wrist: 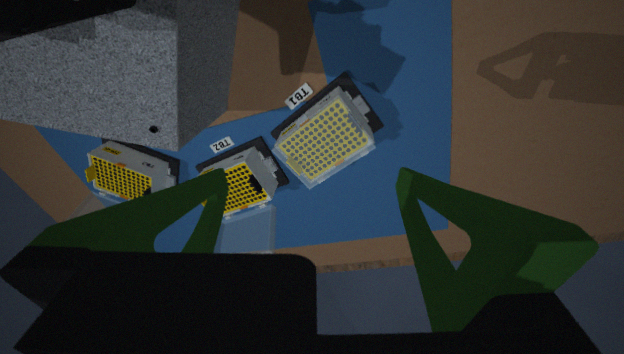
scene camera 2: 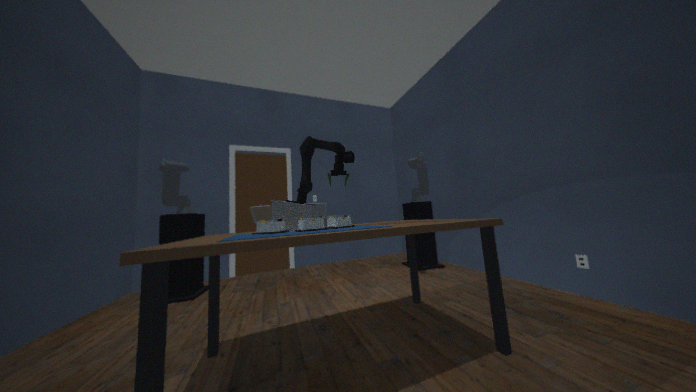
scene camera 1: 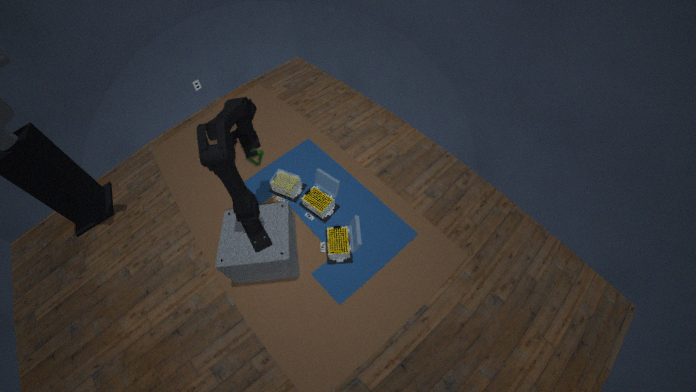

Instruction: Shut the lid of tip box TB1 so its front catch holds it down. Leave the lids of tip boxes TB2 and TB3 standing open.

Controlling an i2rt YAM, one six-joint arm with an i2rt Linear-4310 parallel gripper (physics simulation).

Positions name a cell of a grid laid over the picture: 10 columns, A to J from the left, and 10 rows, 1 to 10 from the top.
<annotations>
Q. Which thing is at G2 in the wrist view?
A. A blue mat.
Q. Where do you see a clear lid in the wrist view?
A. At F4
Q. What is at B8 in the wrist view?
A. The gripper.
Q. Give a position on a clear lid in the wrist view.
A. E7
</annotations>
